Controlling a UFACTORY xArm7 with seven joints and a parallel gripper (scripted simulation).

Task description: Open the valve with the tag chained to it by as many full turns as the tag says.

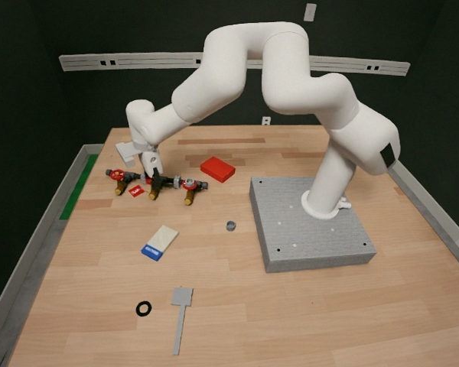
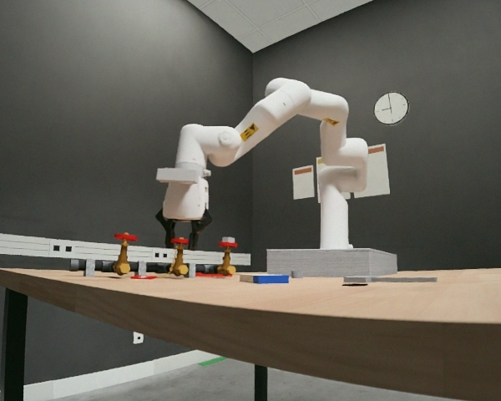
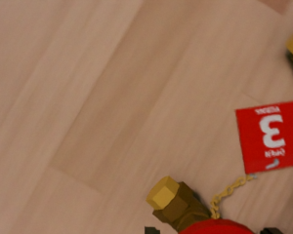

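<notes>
Now: the red tag 80 mm ahead of my hand, 20 mm to the right of it and 80 mm below it. From my hand the other things lie so: blue box 80 mm behind, 200 mm to the left, 80 mm below; then red block 200 mm behind, 170 mm to the right, 70 mm below; then grey cap 130 mm behind, 10 mm to the left, 10 mm above.
</notes>
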